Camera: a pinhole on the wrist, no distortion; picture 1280 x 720 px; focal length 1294.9 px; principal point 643.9 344.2 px. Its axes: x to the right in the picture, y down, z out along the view. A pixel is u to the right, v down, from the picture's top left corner.
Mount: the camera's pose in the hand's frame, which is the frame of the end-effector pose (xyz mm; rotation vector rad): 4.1 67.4 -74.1 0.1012 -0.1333 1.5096
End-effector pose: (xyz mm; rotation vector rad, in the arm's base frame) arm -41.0 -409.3 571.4 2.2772 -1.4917 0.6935
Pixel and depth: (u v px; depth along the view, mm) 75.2 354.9 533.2
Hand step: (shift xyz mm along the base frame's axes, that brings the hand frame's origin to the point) 304.4 -100.3 -362.6
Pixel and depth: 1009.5 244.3 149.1
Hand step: -57.0 -86.4 -57.1
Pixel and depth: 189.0 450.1 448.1
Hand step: 197.1 -78.7 -315.8
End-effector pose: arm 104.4 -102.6 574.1 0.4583 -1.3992 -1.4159
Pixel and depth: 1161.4 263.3 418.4
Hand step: -250.1 193.0 250.4
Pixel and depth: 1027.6 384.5 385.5
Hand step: -218.1 196.4 184.7
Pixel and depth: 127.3 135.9 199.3
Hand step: -120.2 22.5 -0.6
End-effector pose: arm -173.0 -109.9 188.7 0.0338 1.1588 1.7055
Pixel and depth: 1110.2 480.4 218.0
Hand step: 6.7 86.8 170.6
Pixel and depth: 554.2 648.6 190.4
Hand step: 58.6 40.2 101.5
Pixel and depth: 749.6 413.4 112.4
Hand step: -21.3 22.1 64.4
